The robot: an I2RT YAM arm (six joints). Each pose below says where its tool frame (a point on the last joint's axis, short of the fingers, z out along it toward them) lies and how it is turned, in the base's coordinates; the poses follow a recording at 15 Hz.
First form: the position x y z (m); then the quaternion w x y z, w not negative.
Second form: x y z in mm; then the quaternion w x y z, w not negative. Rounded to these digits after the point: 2 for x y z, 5 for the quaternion.
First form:
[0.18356 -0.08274 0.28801 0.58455 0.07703 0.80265 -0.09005]
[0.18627 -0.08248 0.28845 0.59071 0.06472 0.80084 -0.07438]
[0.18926 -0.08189 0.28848 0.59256 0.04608 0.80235 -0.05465]
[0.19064 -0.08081 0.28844 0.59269 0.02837 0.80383 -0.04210]
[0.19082 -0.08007 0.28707 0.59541 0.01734 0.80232 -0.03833]
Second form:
[183.56 -82.74 288.01 0.58455 0.07703 0.80265 -0.09005]
[186.27 -82.48 288.45 0.59071 0.06472 0.80084 -0.07438]
[189.26 -81.89 288.48 0.59256 0.04608 0.80235 -0.05465]
[190.64 -80.81 288.44 0.59269 0.02837 0.80383 -0.04210]
[190.82 -80.07 287.07 0.59541 0.01734 0.80232 -0.03833]

